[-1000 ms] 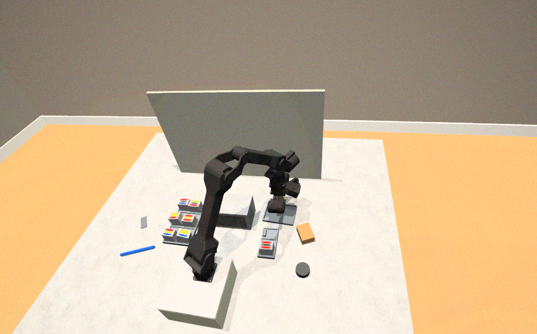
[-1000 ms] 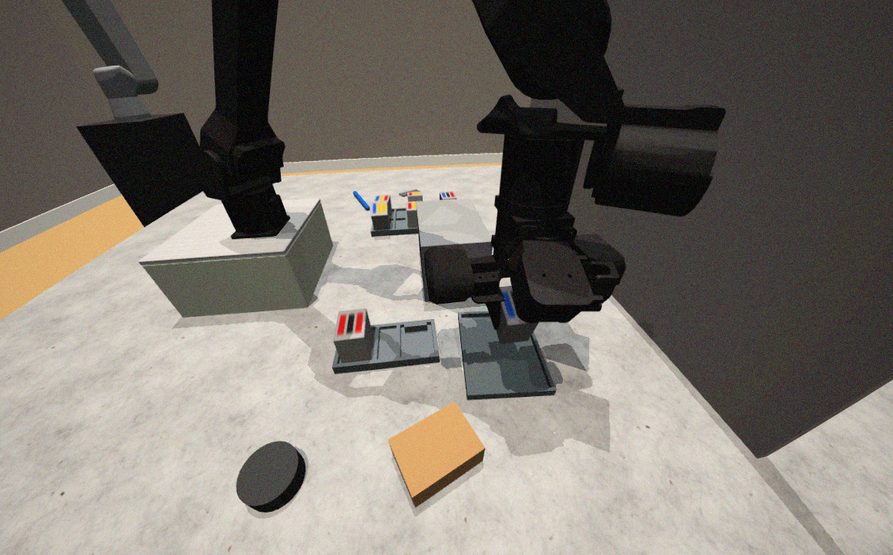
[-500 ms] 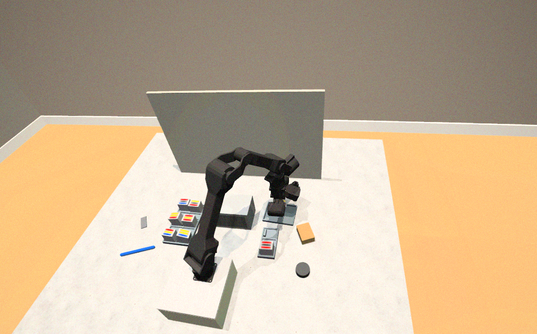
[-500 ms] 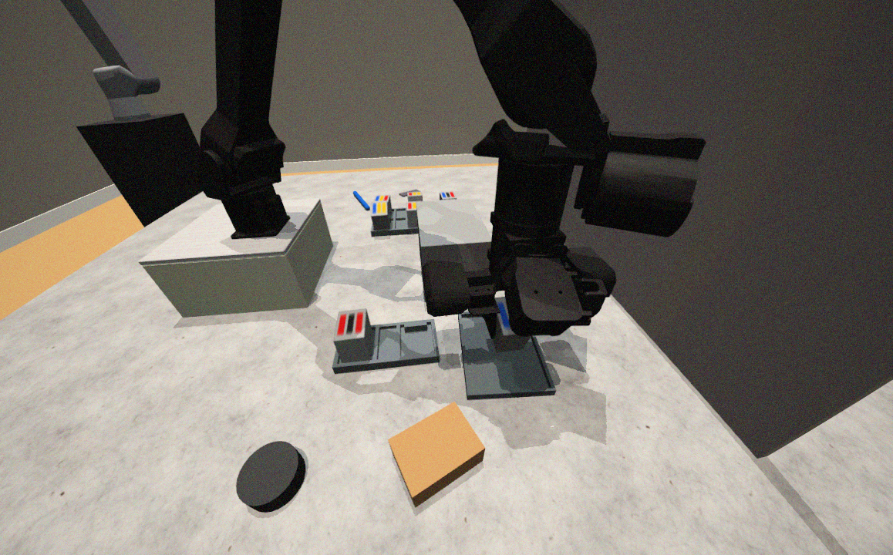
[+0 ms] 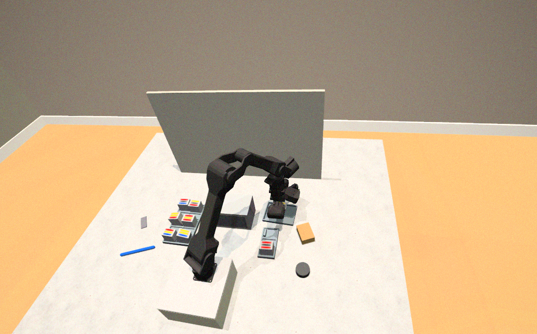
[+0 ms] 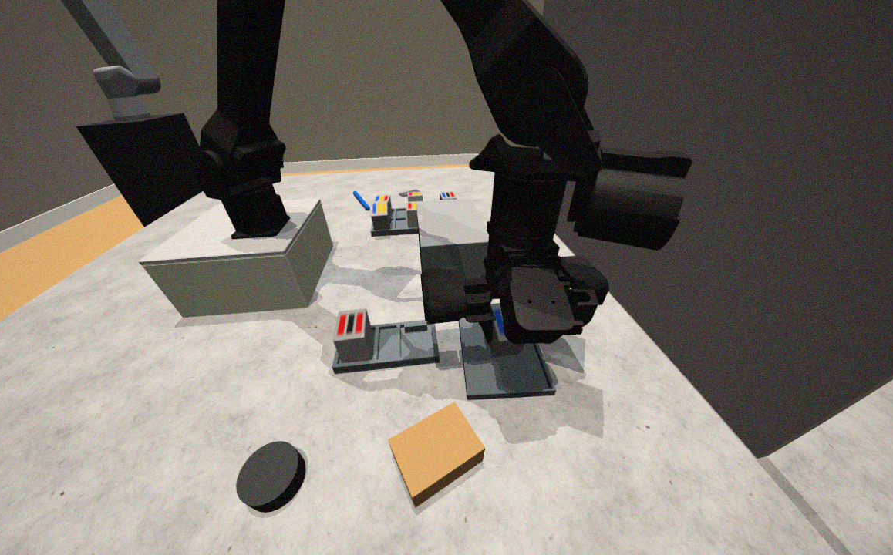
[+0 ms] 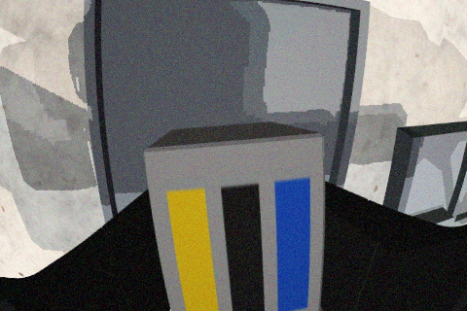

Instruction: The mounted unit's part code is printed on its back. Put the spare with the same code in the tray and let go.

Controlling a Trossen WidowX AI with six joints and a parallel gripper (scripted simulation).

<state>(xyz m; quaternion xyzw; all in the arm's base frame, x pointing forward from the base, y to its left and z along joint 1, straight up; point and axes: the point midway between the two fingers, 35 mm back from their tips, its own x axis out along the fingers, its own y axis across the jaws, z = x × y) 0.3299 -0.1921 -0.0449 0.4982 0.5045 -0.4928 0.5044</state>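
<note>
Now: the spare 30 mm above my gripper tip. The rest, counted from my gripper tip: dark rack (140 mm behind, 20 mm to the left, 20 mm below); mounted grey unit (200 mm to the left, 40 mm behind, 30 mm above); grey tray (20 mm below).
</note>
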